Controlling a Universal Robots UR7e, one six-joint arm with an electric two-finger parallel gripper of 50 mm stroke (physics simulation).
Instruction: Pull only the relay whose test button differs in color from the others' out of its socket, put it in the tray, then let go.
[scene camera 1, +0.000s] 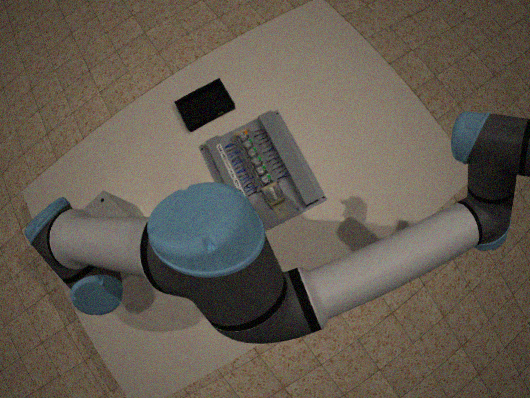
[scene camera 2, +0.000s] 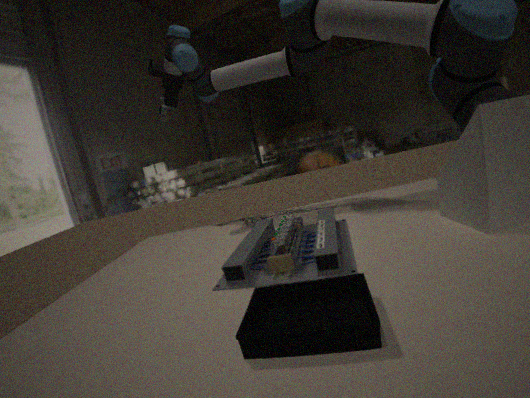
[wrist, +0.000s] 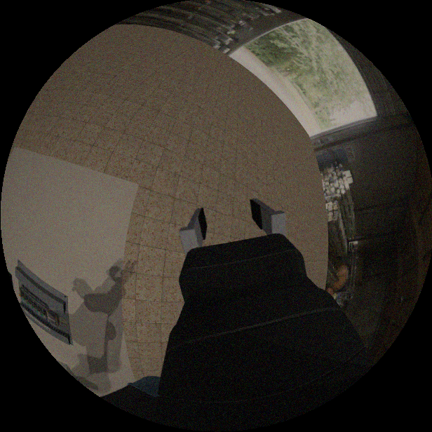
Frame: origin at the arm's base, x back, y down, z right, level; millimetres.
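Where they show: gripper, between the fingertips: (scene camera 2: 162, 116); arm's base, origin of its link: (scene camera 2: 505, 135).
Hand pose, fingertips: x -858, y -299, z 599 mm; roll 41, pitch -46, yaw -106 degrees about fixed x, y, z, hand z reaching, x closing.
Each offset is from my fingertips to the top centre of the thing. Level surfaces: height alone.
A row of relays stands in sockets on a grey panel (scene camera 1: 274, 218) (scene camera 2: 354, 250) (wrist: 67, 327). The relay with an orange button {dx +354, dy +392, dz -616 mm} (scene camera 1: 245, 133) (scene camera 2: 273, 240) is at the row's end nearest the tray; the buttons of the other relays {dx +374, dy +392, dz -530 mm} (scene camera 1: 258, 159) show green. In the wrist view the panel is small at the lower left edge and its button colours are hard to tell. The black tray {dx +376, dy +426, dz -795 mm} (scene camera 1: 183, 117) (scene camera 2: 310, 346) lies beside the panel, with no relay visible in it. My gripper (scene camera 2: 164, 111) (wrist: 227, 212) is open and empty, high up and well away from the panel, pointing towards the floor; scene camera 1 does not show it.
Grey wire ducts {dx +293, dy +419, dz -491 mm} (scene camera 1: 298, 162) (scene camera 2: 248, 250) flank the relay row, with blue wires between. A clear, yellowish block {dx +397, dy +415, dz -430 mm} (scene camera 1: 273, 193) stands at the row's other end. A grey box-like block (scene camera 2: 485, 170) stands on the table {dy +462 mm} (scene camera 1: 350, 80) (scene camera 2: 100, 320) (wrist: 65, 200) near the arm's base.
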